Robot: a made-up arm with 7 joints. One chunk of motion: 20 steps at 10 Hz.
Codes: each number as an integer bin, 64 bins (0 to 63) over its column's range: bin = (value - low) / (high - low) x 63, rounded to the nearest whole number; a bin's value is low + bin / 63 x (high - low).
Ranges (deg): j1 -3..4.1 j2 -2.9..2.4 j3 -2.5..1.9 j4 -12.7..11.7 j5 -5.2..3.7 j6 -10.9..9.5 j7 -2.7..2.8
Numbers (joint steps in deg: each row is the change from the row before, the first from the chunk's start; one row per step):
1: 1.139 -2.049 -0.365 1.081 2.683 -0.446 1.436
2: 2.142 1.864 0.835 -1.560 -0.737 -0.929 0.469
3: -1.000 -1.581 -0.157 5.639 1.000 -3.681 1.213
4: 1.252 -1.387 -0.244 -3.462 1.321 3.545 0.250
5: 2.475 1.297 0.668 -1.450 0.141 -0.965 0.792
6: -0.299 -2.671 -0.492 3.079 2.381 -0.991 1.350
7: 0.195 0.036 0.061 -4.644 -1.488 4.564 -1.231
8: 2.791 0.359 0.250 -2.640 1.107 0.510 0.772
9: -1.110 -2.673 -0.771 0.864 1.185 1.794 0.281
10: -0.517 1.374 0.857 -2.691 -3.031 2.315 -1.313
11: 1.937 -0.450 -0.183 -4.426 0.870 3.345 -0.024
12: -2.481 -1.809 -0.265 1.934 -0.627 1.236 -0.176
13: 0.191 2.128 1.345 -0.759 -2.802 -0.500 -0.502
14: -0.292 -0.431 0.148 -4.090 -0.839 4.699 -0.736
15: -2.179 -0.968 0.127 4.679 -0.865 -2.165 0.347
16: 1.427 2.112 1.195 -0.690 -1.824 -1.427 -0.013
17: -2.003 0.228 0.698 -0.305 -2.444 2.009 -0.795
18: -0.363 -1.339 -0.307 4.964 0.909 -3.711 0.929
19: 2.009 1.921 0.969 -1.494 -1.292 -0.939 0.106
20: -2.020 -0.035 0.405 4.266 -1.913 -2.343 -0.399
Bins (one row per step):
1: 37 10 31 36 56 32 47
2: 46 57 48 29 32 31 36
3: 18 16 34 47 44 22 45
4: 38 18 32 24 46 45 34
5: 49 50 45 29 38 31 40
6: 24 3 29 41 54 31 46
7: 28 35 37 21 26 48 17
8: 51 39 39 26 45 35 40
9: 17 3 25 35 45 39 34
10: 22 51 48 26 15 41 16
11: 44 29 33 21 43 44 31
12: 5 13 32 38 32 37 29
13: 28 60 55 31 17 32 25
14: 24 29 38 22 31 48 22
15: 7 23 38 45 31 27 35
16: 39 60 53 31 24 29 31
17: 9 37 46 32 20 40 22
18: 23 19 31 46 43 22 42
19: 44 57 50 29 28 31 32
20: 9 34 42 44 23 26 26

